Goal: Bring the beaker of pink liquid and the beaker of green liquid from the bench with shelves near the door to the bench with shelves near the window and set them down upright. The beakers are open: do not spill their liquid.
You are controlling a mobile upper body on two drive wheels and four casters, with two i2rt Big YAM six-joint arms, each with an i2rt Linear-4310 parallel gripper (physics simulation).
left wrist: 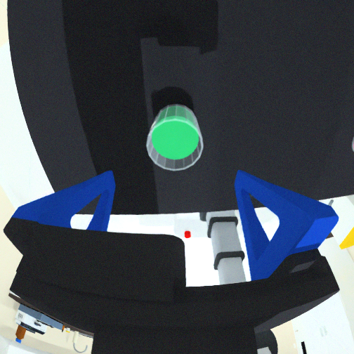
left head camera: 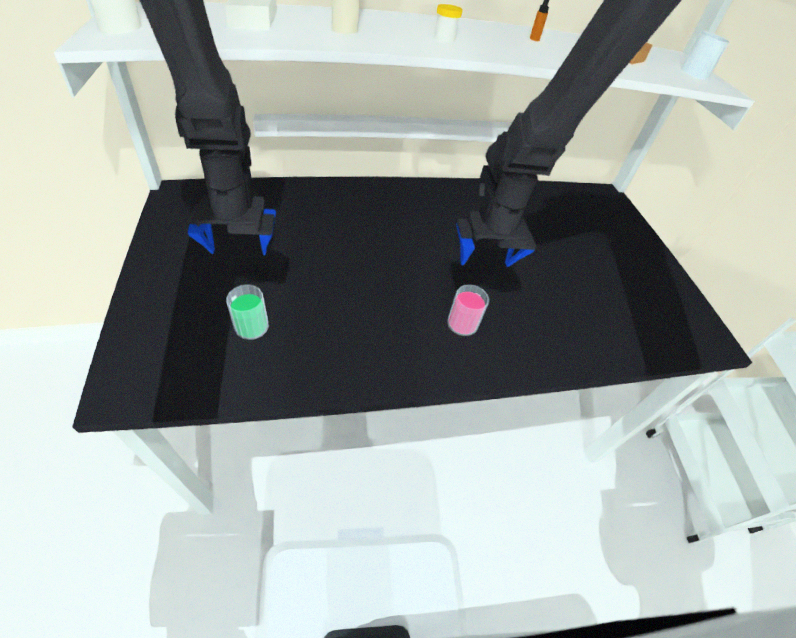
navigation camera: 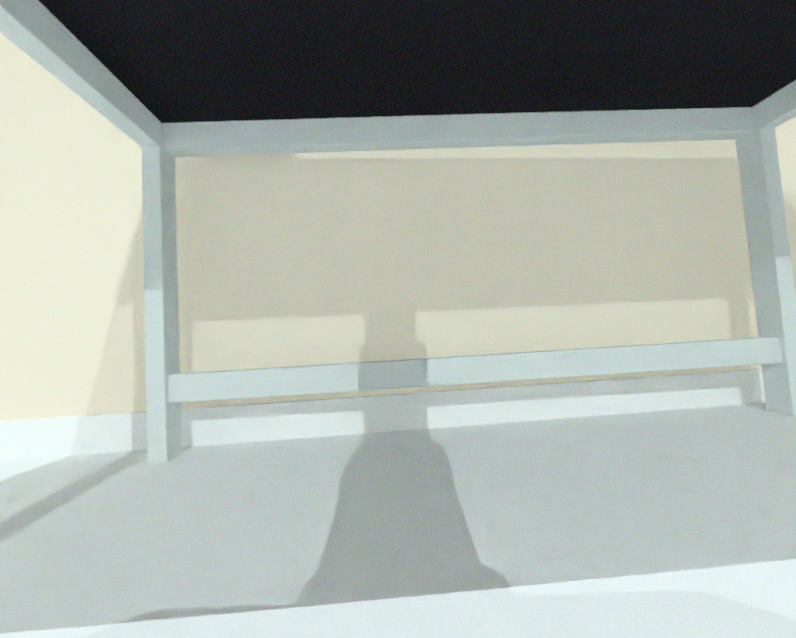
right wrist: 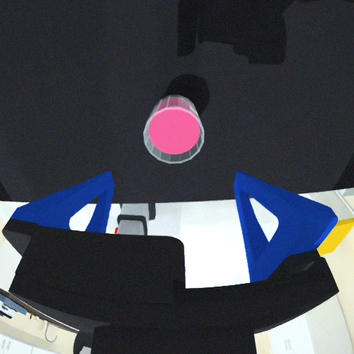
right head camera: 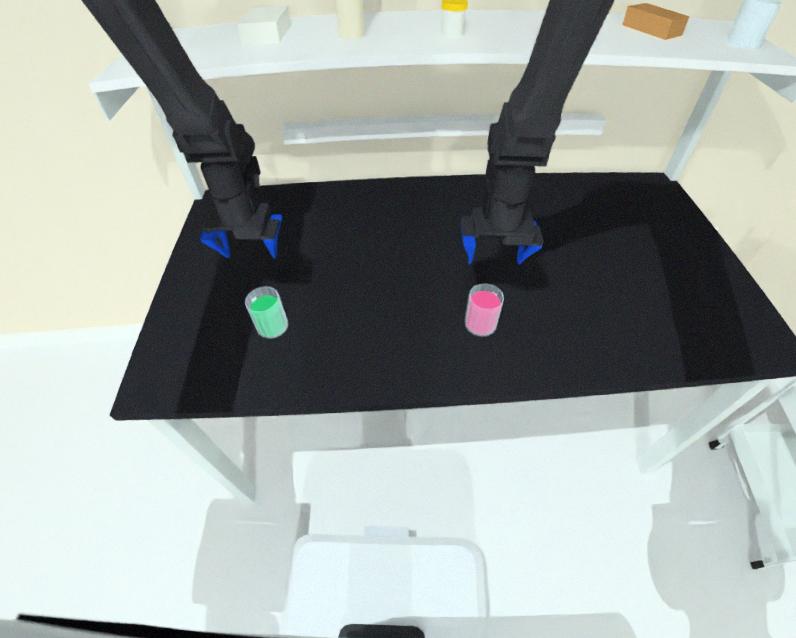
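The beaker of green liquid [left head camera: 249,315] [right head camera: 267,315] [left wrist: 175,137] stands upright on the black bench top [left head camera: 358,358] [right head camera: 372,358], at the left. The beaker of pink liquid [left head camera: 467,313] [right head camera: 483,313] [right wrist: 174,131] stands upright on the same bench top, right of the middle. My left gripper [left head camera: 239,252] [right head camera: 252,255] [left wrist: 174,177] is open and empty, above the bench on the shelf side of the green beaker, apart from it. My right gripper [left head camera: 487,263] [right head camera: 495,261] [right wrist: 173,177] is open and empty, above the bench on the shelf side of the pink beaker, apart from it.
A white shelf [left head camera: 392,49] [right head camera: 398,56] runs above the back of the bench and holds a yellow-capped jar [left head camera: 447,25] [right head camera: 453,19], an orange-brown block [right head camera: 654,21] and other containers. A pale wheeled frame [left head camera: 677,458] stands at the lower right. Bench legs [navigation camera: 159,299] show in the navigation view.
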